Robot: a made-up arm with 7 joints. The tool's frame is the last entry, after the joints.
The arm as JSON. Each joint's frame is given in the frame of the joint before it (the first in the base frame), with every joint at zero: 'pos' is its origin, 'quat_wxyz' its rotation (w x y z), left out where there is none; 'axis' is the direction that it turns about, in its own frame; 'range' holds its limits. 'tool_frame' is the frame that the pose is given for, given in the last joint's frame.
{
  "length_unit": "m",
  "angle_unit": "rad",
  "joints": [
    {
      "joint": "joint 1",
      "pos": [
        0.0,
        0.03,
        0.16
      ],
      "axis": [
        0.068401,
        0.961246,
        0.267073
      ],
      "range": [
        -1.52,
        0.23
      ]
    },
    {
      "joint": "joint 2",
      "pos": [
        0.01,
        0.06,
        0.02
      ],
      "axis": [
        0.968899,
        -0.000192,
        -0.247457
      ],
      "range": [
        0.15,
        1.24
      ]
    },
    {
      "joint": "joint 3",
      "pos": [
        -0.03,
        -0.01,
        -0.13
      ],
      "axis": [
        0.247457,
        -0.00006,
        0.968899
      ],
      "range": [
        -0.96,
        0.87
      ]
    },
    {
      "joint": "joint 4",
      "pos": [
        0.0,
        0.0,
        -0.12
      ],
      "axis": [
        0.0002,
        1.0,
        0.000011
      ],
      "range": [
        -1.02,
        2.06
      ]
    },
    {
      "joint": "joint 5",
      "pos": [
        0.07,
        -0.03,
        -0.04
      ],
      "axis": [
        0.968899,
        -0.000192,
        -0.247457
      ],
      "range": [
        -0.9,
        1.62
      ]
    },
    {
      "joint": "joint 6",
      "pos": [
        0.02,
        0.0,
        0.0
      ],
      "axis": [
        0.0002,
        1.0,
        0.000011
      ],
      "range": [
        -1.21,
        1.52
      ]
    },
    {
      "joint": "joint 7",
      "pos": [
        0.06,
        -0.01,
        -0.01
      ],
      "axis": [
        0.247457,
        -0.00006,
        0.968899
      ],
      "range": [
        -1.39,
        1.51
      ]
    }
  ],
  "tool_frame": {
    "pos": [
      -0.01,
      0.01,
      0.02
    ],
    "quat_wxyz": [
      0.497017,
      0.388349,
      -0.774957,
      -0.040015
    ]
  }
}
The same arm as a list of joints. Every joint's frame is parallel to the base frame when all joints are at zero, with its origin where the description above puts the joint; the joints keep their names.
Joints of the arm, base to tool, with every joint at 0 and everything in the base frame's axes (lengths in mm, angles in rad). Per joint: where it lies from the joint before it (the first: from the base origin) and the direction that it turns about. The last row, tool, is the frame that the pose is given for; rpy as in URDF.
joint 1: axis 0.068403 0.961235 0.26711 offset 0.0 30.0 160.0
joint 2: axis 0.968889 -0.0002 -0.247497 offset 10.0 60.0 20.0
joint 3: axis 0.247497 -0.0001 0.968889 offset -30.0 -10.0 -130.0
joint 4: axis 0.0002 1 0 offset 0.0 0.0 -120.0
joint 5: axis 0.968889 -0.0002 -0.247497 offset 70.0 -30.0 -40.0
joint 6: axis 0.0002 1 0 offset 20.0 0.0 0.0
joint 7: axis 0.247497 -0.0001 0.968889 offset 60.0 -10.0 -10.0
tool: offset -10.0 10.0 20.0 rpy 2.4137 -0.8320 -1.8791
Joint limits (rad, base to tool): -1.5200..0.2300 0.1500..1.2400 -0.9600..0.8700 -1.0200..2.0600 -0.9000..1.6200 -1.2100..1.5200 -1.3900..1.5100

